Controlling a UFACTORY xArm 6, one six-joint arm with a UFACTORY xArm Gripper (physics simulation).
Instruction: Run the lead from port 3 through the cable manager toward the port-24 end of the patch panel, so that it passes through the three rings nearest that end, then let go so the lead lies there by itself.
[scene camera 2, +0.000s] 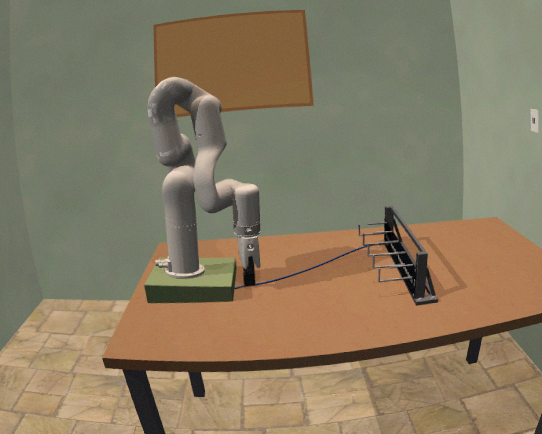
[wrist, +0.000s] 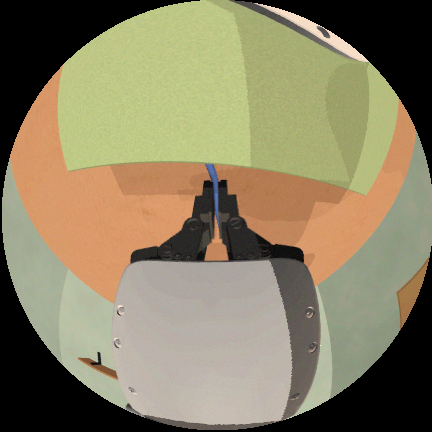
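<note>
The thin blue lead runs from beside the green base block, through my fingers, and across to the black patch panel frame on the right of the table. My gripper points down close to the table beside the base block. Its black fingers are shut on the lead near its base-side end. The cable manager rings, thin grey bars such as the nearest ring, stick out from the frame towards the arm. The lead reaches the frame around the middle rings; whether it passes through any is too small to tell.
The green base block carries the arm and stands right beside my fingers. The brown table has its front edge in the foreground of the scene view. An orange-brown board hangs on the wall behind.
</note>
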